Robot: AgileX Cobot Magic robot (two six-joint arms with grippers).
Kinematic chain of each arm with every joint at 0, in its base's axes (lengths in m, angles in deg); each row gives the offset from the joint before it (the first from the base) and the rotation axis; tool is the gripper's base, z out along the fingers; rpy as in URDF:
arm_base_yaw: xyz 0 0 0.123 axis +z
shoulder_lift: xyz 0 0 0 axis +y
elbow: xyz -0.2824 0 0.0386 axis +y
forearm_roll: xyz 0.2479 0 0.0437 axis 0.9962 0 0.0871
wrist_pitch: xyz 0 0 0 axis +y
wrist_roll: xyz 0.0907 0 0.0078 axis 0.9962 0 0.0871
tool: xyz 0 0 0 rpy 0 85 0
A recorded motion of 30 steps. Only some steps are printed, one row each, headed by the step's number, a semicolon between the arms.
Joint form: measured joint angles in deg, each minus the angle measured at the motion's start. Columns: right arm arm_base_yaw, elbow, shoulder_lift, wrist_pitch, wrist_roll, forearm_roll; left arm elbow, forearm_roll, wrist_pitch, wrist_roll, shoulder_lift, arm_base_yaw.
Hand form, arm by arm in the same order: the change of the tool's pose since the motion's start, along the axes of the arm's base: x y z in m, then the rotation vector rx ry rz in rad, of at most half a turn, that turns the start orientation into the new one. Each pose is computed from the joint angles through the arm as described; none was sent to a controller.
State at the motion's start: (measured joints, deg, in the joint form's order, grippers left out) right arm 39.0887 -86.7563 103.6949 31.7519 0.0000 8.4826; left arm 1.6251 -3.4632 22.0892 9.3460 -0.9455 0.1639
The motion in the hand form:
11: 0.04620 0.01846 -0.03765 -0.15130 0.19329 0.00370; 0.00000 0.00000 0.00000 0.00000 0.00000 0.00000
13: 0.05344 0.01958 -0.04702 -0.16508 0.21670 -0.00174; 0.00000 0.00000 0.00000 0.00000 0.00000 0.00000
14: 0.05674 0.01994 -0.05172 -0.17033 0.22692 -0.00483; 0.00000 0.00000 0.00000 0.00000 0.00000 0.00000
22: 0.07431 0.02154 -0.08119 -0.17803 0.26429 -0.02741; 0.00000 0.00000 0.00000 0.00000 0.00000 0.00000
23: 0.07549 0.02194 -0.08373 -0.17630 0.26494 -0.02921; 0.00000 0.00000 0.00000 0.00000 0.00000 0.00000
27: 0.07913 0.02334 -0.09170 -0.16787 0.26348 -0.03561; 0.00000 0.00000 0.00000 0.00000 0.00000 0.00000
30: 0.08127 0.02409 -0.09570 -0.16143 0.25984 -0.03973; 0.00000 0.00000 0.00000 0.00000 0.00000 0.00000
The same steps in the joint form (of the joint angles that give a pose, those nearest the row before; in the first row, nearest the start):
11: -2.10 -17.32 14.68 16.86 0.22 -0.60; 0.00 0.00 0.00 0.00 0.00 0.00
13: -2.55 -19.14 16.86 18.06 0.26 -0.52; 0.00 0.00 0.00 0.00 0.00 0.00
14: -2.76 -19.87 17.84 18.45 0.28 -0.45; 0.00 0.00 0.00 0.00 0.00 0.00
22: -3.92 -22.43 22.95 17.88 0.32 0.26; 0.00 0.00 0.00 0.00 0.00 0.00
23: -3.96 -22.50 23.32 17.56 0.32 0.36; 0.00 0.00 0.00 0.00 0.00 0.00
27: -4.09 -22.60 24.42 16.18 0.32 0.69; 0.00 0.00 0.00 0.00 0.00 0.00
30: -4.17 -22.65 24.99 15.27 0.32 0.87; 0.00 0.00 0.00 0.00 0.00 0.00

